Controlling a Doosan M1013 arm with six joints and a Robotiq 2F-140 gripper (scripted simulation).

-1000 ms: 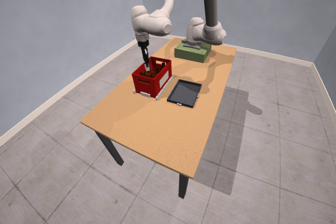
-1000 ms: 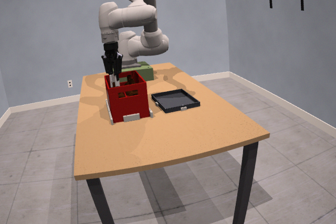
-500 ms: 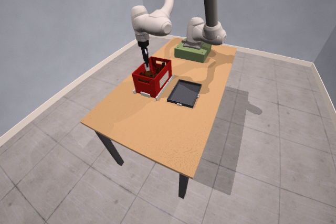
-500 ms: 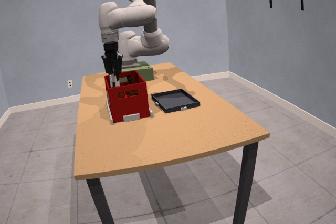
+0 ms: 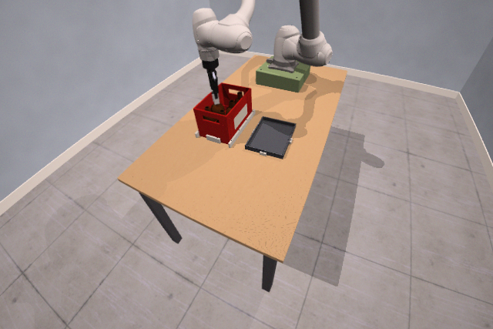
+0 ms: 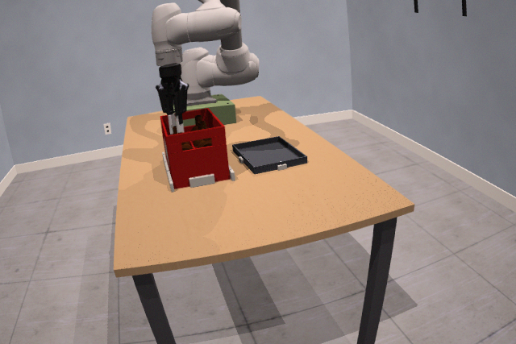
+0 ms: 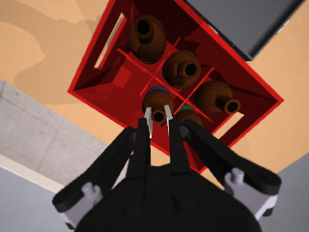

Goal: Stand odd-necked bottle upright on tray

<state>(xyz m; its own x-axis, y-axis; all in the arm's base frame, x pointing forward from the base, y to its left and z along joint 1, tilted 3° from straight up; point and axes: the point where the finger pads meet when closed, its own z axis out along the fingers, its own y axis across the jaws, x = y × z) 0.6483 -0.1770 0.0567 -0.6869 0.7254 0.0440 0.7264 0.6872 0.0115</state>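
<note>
The red crate is 50 mm to the left of my hand and 90 mm below it. The rest, counted from my hand: dark grey tray: 10 mm ahead, 310 mm to the left, 160 mm below; then glass bottle: 90 mm ahead, 90 mm below.
</note>
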